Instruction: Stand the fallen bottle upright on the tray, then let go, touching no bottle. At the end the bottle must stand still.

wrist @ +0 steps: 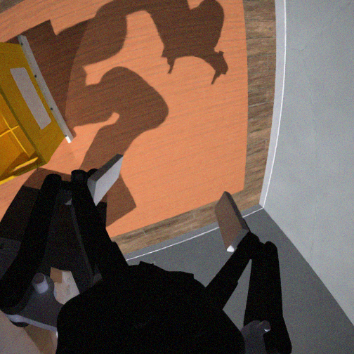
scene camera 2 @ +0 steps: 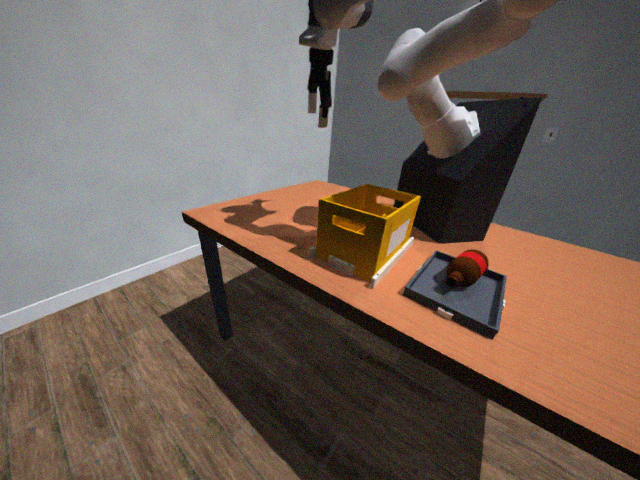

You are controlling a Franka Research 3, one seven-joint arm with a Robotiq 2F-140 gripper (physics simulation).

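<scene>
A brown bottle with a red band lies on its side in the dark grey tray, its neck pointing toward the tray's front left. The bottle and the tray do not show in the wrist view. My gripper is open and empty. It hangs high above the table, up and to the left of the tray in the scene view, well apart from the bottle.
A yellow crate stands on the table, left of the tray in the scene view, with a pale strip along its base. The robot's dark pedestal stands behind the crate and tray.
</scene>
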